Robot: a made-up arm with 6 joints. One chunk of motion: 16 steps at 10 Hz.
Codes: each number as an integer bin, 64 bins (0 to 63) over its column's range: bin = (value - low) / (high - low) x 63, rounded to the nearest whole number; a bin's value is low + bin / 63 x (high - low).
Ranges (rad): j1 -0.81..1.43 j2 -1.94..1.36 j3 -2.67..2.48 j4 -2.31..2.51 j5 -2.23..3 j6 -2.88..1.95
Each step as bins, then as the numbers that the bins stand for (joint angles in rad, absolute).
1 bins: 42 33 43 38 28 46
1 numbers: 0.6833 -0.2114 0.8451 0.5973 0.0944 0.6467
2 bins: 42 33 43 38 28 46
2 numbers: 0.6833 -0.2114 0.8451 0.5973 0.0944 0.6467
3 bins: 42 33 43 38 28 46
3 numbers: 0.6833 -0.2114 0.8451 0.5973 0.0944 0.6467
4 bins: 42 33 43 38 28 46
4 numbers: 0.6833 -0.2114 0.8451 0.5973 0.0944 0.6467
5 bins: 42 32 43 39 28 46
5 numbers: 0.6833 -0.2638 0.8451 0.6738 0.0944 0.6467
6 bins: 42 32 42 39 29 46
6 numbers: 0.6833 -0.2638 0.7633 0.6738 0.1775 0.6467
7 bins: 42 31 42 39 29 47
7 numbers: 0.6833 -0.3162 0.7633 0.6738 0.1775 0.7233
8 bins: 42 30 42 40 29 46
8 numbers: 0.6833 -0.3686 0.7633 0.7503 0.1775 0.6467
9 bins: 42 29 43 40 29 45
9 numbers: 0.6833 -0.4210 0.8451 0.7503 0.1775 0.5700
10 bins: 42 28 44 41 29 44
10 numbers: 0.6833 -0.4733 0.9268 0.8268 0.1775 0.4933
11 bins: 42 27 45 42 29 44
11 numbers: 0.6833 -0.5257 1.0086 0.9033 0.1775 0.4933
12 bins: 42 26 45 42 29 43
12 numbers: 0.6833 -0.5781 1.0086 0.9033 0.1775 0.4167
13 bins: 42 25 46 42 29 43
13 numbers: 0.6833 -0.6305 1.0903 0.9033 0.1775 0.4167
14 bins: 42 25 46 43 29 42
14 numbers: 0.6833 -0.6305 1.0903 0.9798 0.1775 0.3400
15 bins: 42 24 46 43 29 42
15 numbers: 0.6833 -0.6829 1.0903 0.9798 0.1775 0.3400
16 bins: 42 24 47 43 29 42
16 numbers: 0.6833 -0.6829 1.1721 0.9798 0.1775 0.3400
